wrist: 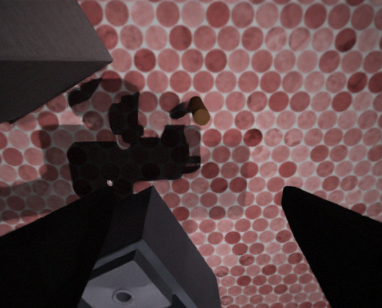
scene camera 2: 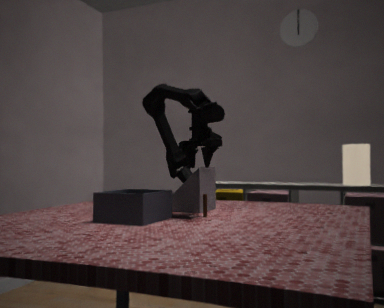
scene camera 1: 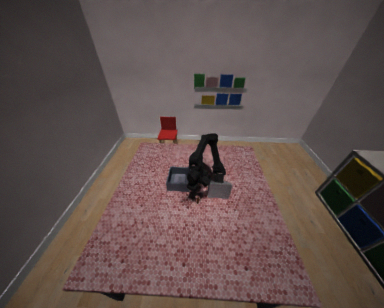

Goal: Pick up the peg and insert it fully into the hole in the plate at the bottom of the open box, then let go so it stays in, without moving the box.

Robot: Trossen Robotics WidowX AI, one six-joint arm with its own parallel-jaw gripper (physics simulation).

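Frame: origin at the arm's base, x ahead, y left, z up, level; centimetres.
Seen in the pictures: gripper, between the fingertips: (wrist: 199,195) (scene camera 2: 199,167) (scene camera 1: 197,187); arm's base, origin of its link: (scene camera 2: 191,182) (scene camera 1: 219,182).
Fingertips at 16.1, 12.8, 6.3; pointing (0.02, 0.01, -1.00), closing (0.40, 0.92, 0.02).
Offsets run from my fingertips to a thing's middle, as dx, dy, dz. "spot": to the spot under its first point. Level surfaces: height alone.
The brown peg @[-1.1, +1.5, -13.6] (scene camera 2: 205,205) (wrist: 200,112) stands upright on the patterned table top, apart from the box; in scene camera 1 it is hard to tell from the dark gripper. The open dark grey box @[+16.9, -16.3, -12.7] (scene camera 1: 177,188) (scene camera 2: 118,208) (wrist: 187,245) stands to the left in the scene views. The light plate @[+16.9, -16.3, -14.1] (scene camera 1: 178,178) (wrist: 98,286) lies at its bottom, and its round hole @[spot: +17.5, -17.0, -12.5] (wrist: 122,296) shows in the wrist view. My gripper (scene camera 1: 194,195) (scene camera 2: 198,163) (wrist: 199,195) is open and empty, pointing down above the table near the peg. In the wrist view the peg appears beyond the fingertips, centred between them.
A grey block with a sloped side (scene camera 1: 219,189) (scene camera 2: 194,194) (wrist: 45,47) stands close to the peg and the arm's base. The table top @[dz -17.6] (scene camera 1: 190,245) (scene camera 2: 240,250) has a red and pink dot pattern. The arm's shadow falls beside the peg.
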